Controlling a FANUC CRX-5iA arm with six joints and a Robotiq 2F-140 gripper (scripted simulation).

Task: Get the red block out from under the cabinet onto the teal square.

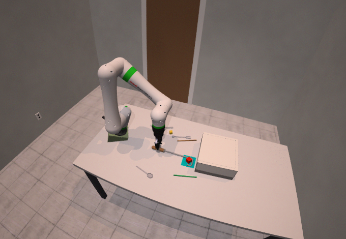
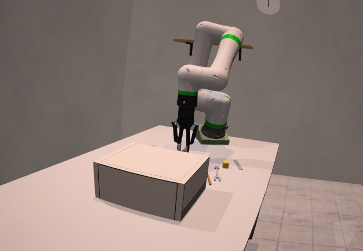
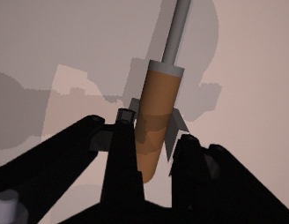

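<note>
My hand is 130 mm short of the hook tool, 20 mm above it and 10 mm to the left of it. Round my hand: yellow cube: 230 mm to the left, 30 mm below; grey wrench: 230 mm to the left, 100 mm ahead, 30 mm below; metal spoon: 230 mm to the right, 30 mm below, 30 mm ahead.
</note>
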